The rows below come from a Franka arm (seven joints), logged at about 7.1 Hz.
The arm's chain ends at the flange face. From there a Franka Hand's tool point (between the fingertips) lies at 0.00 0.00 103.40 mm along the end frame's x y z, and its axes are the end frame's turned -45 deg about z.
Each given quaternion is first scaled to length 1.
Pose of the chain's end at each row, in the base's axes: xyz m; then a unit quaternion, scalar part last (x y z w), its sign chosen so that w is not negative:
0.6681 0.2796 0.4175 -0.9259 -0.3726 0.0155 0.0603
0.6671 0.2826 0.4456 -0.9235 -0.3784 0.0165 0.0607
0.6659 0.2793 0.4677 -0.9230 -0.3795 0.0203 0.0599
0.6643 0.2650 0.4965 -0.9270 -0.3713 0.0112 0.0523
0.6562 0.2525 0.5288 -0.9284 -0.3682 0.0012 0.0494
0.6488 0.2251 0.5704 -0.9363 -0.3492 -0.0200 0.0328
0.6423 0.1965 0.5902 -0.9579 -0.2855 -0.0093 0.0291
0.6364 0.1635 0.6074 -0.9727 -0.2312 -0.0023 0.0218
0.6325 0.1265 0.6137 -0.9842 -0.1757 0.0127 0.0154
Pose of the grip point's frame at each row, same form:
0.6605 0.2900 0.3149 -0.7128 -0.6986 -0.0088 0.0616
0.6592 0.2929 0.3430 -0.7084 -0.7030 -0.0080 0.0624
0.6573 0.2891 0.3651 -0.7075 -0.7038 -0.0042 0.0631
0.6581 0.2742 0.3937 -0.7143 -0.6978 -0.0097 0.0526
0.6522 0.2619 0.4259 -0.7168 -0.6955 -0.0178 0.0461
0.6503 0.2329 0.4673 -0.7314 -0.6809 -0.0310 0.0226
0.6424 0.2028 0.4870 -0.7757 -0.6303 -0.0197 0.0233
0.6358 0.1680 0.5041 -0.8101 -0.5858 -0.0105 0.0193
0.6294 0.1292 0.5104 -0.8421 -0.5390 0.0058 0.0191

